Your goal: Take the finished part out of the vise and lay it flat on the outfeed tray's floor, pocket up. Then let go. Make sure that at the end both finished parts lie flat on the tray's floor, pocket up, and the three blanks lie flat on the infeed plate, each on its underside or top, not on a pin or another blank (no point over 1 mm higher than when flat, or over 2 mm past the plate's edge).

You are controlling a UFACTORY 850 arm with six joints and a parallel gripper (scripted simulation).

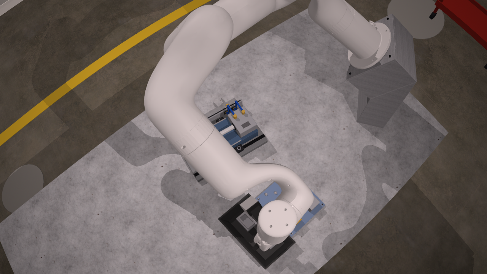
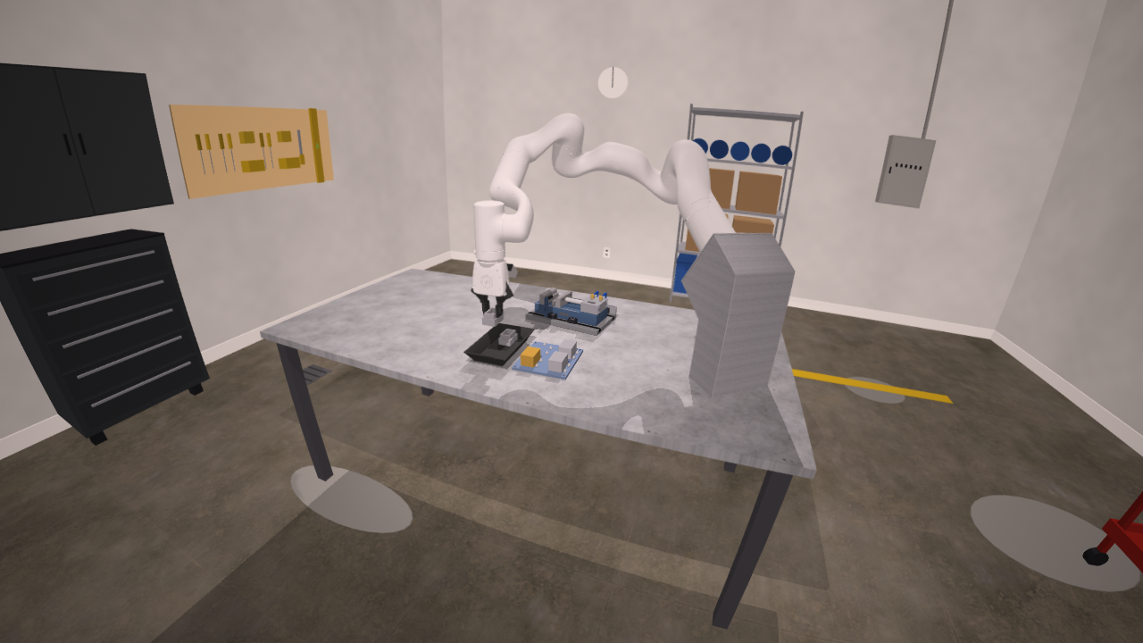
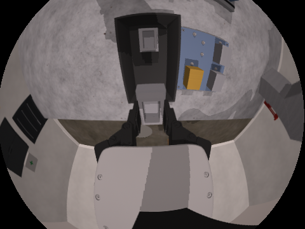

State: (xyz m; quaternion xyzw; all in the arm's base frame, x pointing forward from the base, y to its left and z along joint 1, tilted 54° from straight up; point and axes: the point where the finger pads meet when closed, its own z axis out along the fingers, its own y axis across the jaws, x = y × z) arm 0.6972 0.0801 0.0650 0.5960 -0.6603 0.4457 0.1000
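Right now the yellow block is 12 cm behind my hand, 3 cm to the left of it and 14 cm below it. The rest, counted from my hand: blue fixture plate (17 cm behind, 16 cm below); then vise (24 cm behind, 34 cm to the right, 13 cm below).
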